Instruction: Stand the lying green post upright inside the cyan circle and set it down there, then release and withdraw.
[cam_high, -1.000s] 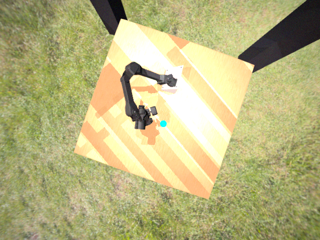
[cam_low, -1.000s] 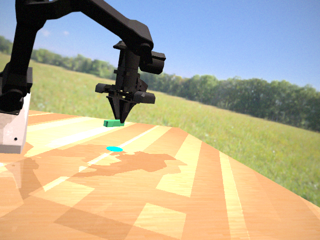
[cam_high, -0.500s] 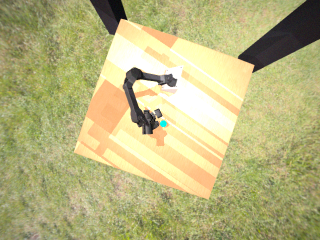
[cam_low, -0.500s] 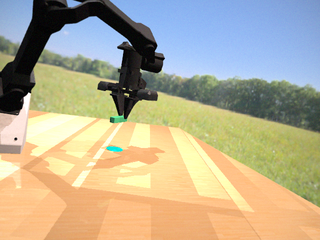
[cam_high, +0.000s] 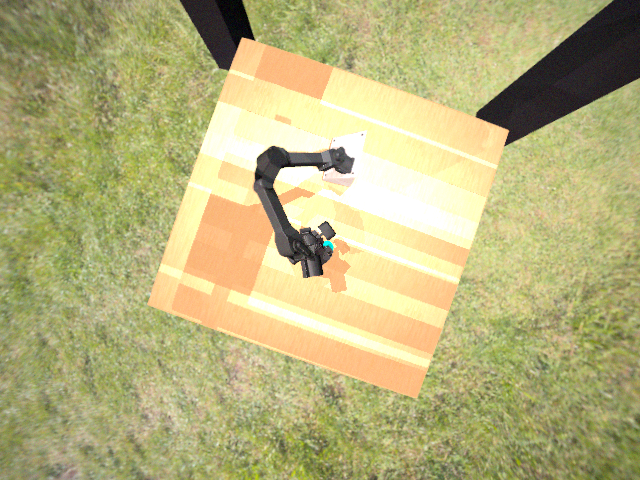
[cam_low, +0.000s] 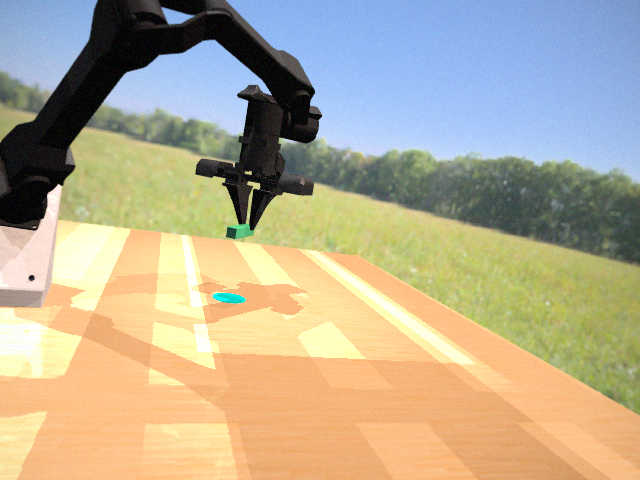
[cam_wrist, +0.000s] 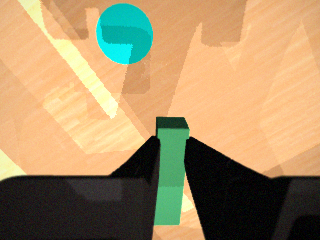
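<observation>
My gripper tip is 7 cm to the right of the cyan circle and 14 cm above it. Also, from my gripper tip: green post (1 cm behind, 2 cm to the right).
</observation>
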